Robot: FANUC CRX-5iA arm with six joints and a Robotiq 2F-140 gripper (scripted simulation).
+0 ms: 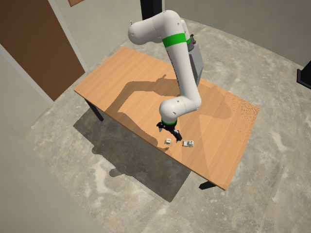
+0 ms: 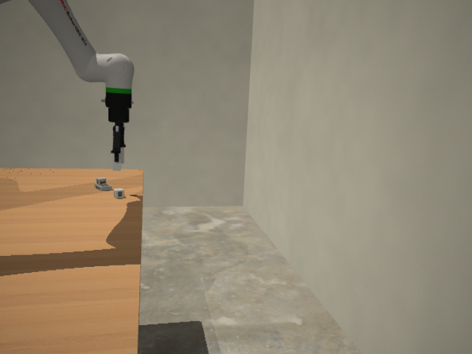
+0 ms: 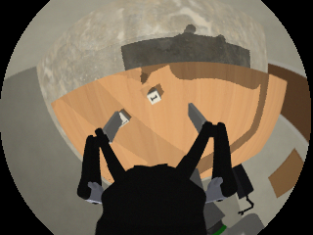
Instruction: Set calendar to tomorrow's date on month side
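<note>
The white date cube lies 11 cm below my hand. The rest, counted from my hand: calendar tray 14 cm to the left, 12 cm below, 7 cm behind.
</note>
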